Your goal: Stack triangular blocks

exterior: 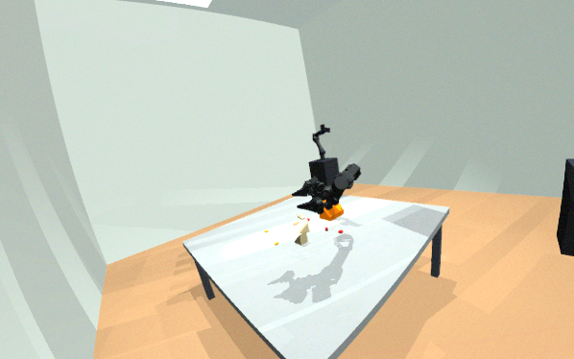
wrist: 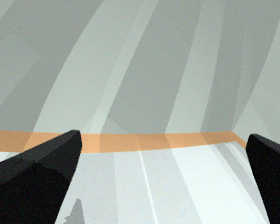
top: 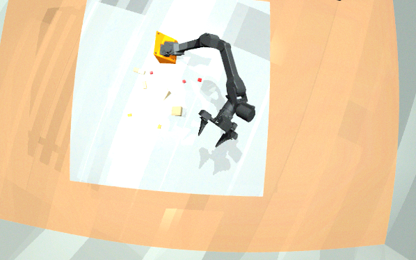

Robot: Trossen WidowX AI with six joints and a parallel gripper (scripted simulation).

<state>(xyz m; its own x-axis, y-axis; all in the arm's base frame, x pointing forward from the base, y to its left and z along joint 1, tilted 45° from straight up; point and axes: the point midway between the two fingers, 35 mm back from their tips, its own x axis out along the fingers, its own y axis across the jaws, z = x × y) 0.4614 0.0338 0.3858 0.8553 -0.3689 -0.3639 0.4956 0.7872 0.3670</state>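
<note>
The tan triangular block lies 150 mm behind my gripper tip, 180 mm to the right of it and 310 mm below it.
</note>
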